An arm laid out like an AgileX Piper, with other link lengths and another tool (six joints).
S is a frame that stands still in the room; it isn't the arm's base.
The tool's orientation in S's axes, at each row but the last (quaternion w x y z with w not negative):
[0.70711 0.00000 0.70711 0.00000]
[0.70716 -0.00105 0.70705 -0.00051]
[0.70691 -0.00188 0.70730 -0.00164]
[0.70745 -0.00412 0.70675 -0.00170]
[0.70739 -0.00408 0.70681 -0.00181]
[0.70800 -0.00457 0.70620 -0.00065]
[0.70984 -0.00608 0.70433 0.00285]
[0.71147 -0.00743 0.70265 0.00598]
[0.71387 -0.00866 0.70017 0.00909]
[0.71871 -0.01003 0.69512 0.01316]
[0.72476 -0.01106 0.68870 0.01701]
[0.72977 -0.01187 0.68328 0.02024]
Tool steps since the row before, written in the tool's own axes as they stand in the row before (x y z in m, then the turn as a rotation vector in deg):
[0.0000 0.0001 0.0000 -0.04 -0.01 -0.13]
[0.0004 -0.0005 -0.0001 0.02 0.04 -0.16]
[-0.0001 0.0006 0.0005 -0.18 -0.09 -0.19]
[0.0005 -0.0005 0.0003 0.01 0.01 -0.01]
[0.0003 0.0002 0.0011 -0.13 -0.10 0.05]
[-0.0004 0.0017 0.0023 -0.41 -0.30 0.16]
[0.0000 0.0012 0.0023 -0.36 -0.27 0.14]
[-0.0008 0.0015 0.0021 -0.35 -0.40 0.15]
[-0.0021 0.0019 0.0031 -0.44 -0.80 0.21]
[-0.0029 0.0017 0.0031 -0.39 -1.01 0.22]
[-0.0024 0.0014 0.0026 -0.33 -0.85 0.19]
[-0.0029 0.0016 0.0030 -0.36 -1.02 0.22]
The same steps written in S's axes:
[0.0000 0.0001 0.0000 -0.13 -0.01 0.04]
[-0.0001 -0.0005 -0.0004 -0.16 0.04 -0.02]
[0.0005 0.0006 0.0001 -0.19 -0.09 0.18]
[0.0003 -0.0005 -0.0005 -0.01 0.01 -0.01]
[0.0011 0.0002 -0.0003 0.05 -0.10 0.13]
[0.0023 0.0017 0.0004 0.16 -0.30 0.41]
[0.0023 0.0012 0.0000 0.14 -0.27 0.36]
[0.0021 0.0015 0.0008 0.15 -0.40 0.35]
[0.0030 0.0020 0.0022 0.22 -0.79 0.44]
[0.0029 0.0018 0.0030 0.24 -1.00 0.39]
[0.0024 0.0015 0.0025 0.21 -0.84 0.33]
[0.0027 0.0017 0.0031 0.24 -1.01 0.36]

